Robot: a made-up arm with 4 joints.
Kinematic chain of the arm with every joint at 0, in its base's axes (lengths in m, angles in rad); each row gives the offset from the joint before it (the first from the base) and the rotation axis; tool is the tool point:
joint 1: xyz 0 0 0.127 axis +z
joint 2: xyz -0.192 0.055 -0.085 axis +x
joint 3: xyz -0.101 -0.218 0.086 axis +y
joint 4: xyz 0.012 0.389 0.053 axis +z
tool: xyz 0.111 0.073 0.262
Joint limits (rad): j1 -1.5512..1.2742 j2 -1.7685..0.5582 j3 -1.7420..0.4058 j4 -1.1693..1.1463
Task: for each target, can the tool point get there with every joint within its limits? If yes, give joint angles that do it. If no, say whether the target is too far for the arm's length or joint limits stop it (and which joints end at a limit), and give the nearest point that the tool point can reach.
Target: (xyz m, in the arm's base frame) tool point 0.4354 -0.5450 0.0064
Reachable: no: joint limits stop it (at a limit: joint 1, joint 3) | nearest point 0.4144 0.0437 0.0073 | short by 0.589 m
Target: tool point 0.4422 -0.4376 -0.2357
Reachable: no: joint limits stop it (at a limit: joint 1, joint 3) | nearest point 0.3522 0.0434 -0.1766 | short by 0.493 m
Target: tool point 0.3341 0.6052 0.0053
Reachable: yes | joints -1.2222 -0.9719 -0.7302 0.5789
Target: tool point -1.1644 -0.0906 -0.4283
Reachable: no: too far | nearest point -0.6676 -0.0519 -0.2063 | short by 0.546 m
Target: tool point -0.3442 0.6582 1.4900
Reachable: no: too far | nearest point -0.1966 0.3760 0.5247 | short by 1.016 m
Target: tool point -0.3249 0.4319 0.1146
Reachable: yes | joints 0.3660 -0.7933 0.1583 0.3069
